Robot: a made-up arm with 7 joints.
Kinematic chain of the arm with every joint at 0, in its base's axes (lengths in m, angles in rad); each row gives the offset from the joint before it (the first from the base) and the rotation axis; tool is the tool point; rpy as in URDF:
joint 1: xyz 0 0 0.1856 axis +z
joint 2: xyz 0 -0.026 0.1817 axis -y
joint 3: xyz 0 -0.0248 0.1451 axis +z
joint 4: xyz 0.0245 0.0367 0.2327 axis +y
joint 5: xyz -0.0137 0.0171 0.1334 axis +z
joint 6: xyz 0 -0.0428 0.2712 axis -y
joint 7: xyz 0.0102 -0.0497 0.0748 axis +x
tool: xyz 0 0 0 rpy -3.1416 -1.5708 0
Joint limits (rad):
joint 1: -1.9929..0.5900
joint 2: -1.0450..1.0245
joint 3: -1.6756..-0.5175
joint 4: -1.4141..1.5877
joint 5: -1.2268..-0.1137
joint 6: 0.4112..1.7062
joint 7: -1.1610..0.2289
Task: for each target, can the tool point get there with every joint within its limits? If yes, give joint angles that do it. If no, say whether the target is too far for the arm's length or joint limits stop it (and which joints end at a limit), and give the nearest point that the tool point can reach.
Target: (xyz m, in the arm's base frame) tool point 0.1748 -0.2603 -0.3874
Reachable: no: joint limits stop it (at a limit: joint 2, joint 3, joint 4, joint 5, joint 6) | nearest point 0.3667 -0.5460 0.2129 | short by 0.692 m
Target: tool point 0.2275 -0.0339 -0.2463
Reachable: no: joint limits stop it (at a limit: joint 1, joint 2, joint 3, joint 4) | nearest point 0.3556 0.3309 0.2386 | short by 0.620 m
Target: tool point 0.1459 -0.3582 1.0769
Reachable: yes | joints -0.1481 -0.0116 -1.1559 1.0335 -0.9825 1.2627 -0.2537
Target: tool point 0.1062 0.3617 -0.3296
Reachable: no: joint limits stop it (at a limit: joint 2, joint 3, joint 4) | nearest point 0.1471 0.5009 0.2165 | short by 0.565 m
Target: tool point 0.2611 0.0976 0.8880
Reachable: yes | joints -1.2939 -0.4575 -0.9341 -1.1318 -0.3796 1.3669 0.0916
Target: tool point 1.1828 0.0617 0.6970
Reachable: no: too far | nearest point 0.8245 0.0430 0.6292 | short by 0.365 m
